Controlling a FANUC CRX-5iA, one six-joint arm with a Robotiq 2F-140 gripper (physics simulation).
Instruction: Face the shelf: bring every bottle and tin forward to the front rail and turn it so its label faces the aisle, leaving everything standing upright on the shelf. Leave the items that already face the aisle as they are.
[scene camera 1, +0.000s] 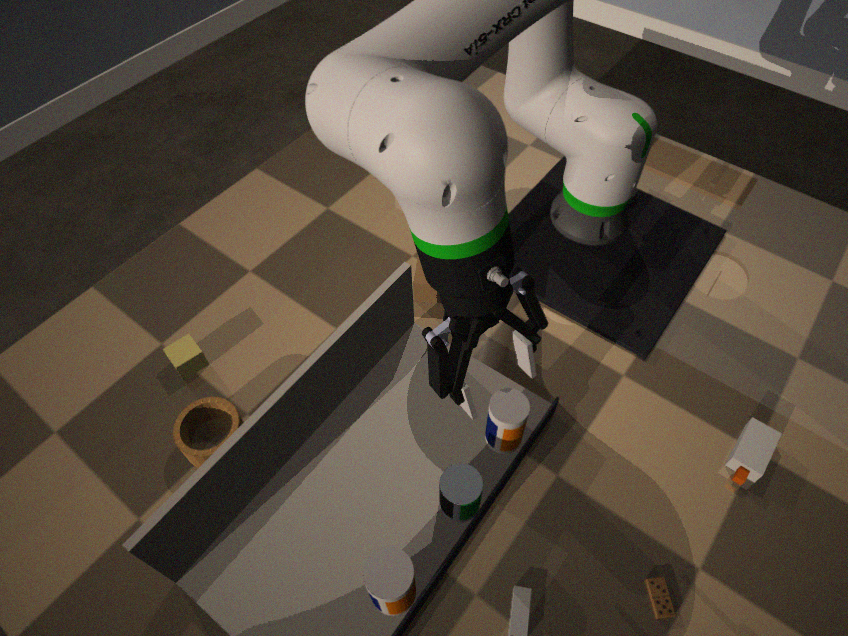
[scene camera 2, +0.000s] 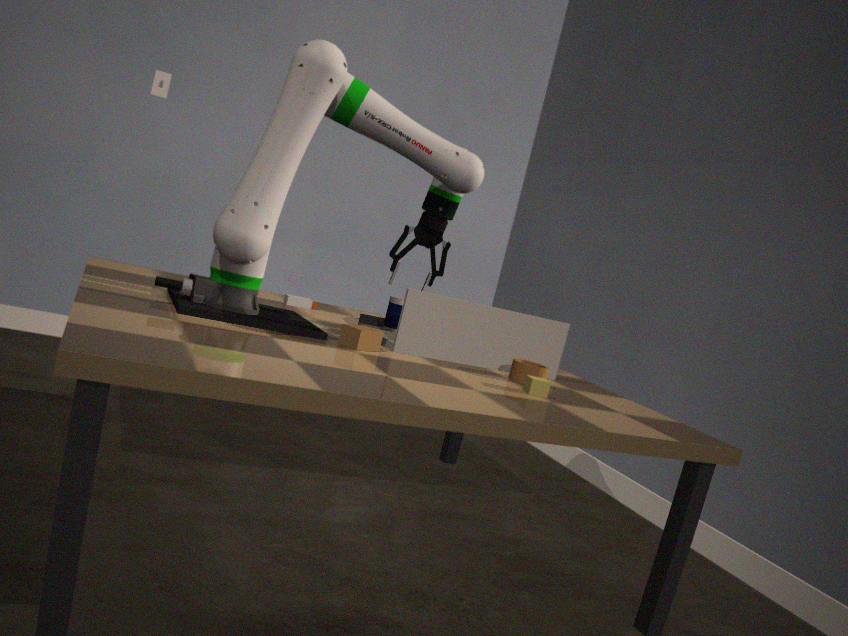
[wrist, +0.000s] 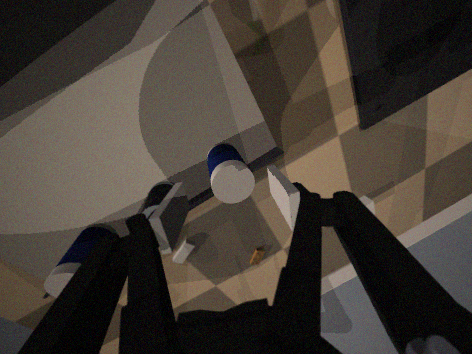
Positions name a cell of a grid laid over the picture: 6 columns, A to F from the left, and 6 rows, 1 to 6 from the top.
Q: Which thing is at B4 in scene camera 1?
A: A yellow block.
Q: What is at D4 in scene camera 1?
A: My gripper.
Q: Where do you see a grey shelf tray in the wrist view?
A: B2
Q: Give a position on a shelf back wall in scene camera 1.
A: At B6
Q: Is my gripper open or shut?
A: Open.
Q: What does the cardboard box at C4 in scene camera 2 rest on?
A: The table.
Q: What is my gripper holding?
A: Nothing.
